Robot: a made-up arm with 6 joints. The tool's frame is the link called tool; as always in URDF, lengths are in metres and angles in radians.
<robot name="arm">
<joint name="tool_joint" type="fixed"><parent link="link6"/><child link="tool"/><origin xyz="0 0 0"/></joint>
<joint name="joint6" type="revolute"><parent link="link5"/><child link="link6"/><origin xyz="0 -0.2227 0"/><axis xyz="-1 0 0"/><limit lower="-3.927" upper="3.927" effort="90" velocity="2.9"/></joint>
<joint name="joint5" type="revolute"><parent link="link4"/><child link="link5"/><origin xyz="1.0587 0 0"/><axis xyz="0 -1 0"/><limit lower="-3.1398" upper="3.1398" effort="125" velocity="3"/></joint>
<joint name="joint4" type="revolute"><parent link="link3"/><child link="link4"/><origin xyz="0 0 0"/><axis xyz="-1 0 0"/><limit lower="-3.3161" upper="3.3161" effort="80" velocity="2.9"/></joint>
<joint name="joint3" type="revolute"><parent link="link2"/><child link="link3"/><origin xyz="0 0 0.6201"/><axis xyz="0 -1 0"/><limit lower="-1.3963" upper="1.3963" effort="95" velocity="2.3"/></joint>
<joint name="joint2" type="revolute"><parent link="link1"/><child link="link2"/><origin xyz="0 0 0"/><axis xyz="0 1 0"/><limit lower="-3.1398" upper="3.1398" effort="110" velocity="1.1"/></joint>
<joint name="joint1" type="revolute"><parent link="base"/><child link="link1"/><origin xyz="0 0 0.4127"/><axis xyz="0 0 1"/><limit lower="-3.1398" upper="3.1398" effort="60" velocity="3"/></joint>
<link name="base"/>
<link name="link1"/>
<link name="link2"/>
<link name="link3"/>
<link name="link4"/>
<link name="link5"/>
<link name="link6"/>
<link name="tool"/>
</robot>
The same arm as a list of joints. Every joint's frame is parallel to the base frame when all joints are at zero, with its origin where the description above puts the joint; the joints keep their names.
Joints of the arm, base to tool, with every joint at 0 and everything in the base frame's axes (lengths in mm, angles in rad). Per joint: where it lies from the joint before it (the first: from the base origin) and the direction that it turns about. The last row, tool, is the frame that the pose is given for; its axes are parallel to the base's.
joint1: offset 0.0 0.0 412.7 axis 0 0 1
joint2: offset 0.0 0.0 0.0 axis 0 1 0
joint3: offset 0.0 0.0 620.1 axis 0 -1 0
joint4: offset 0.0 0.0 0.0 axis -1 0 0
joint5: offset 1058.7 0.0 0.0 axis 0 -1 0
joint6: offset 0.0 -222.7 0.0 axis -1 0 0
tool: offset 0.0 0.0 0.0
Joint limits (rad, base to tool): -3.1398..3.1398 -3.1398..3.1398 -1.3963..1.3963 -3.3161..3.3161 -3.1398..3.1398 -3.9270..3.9270

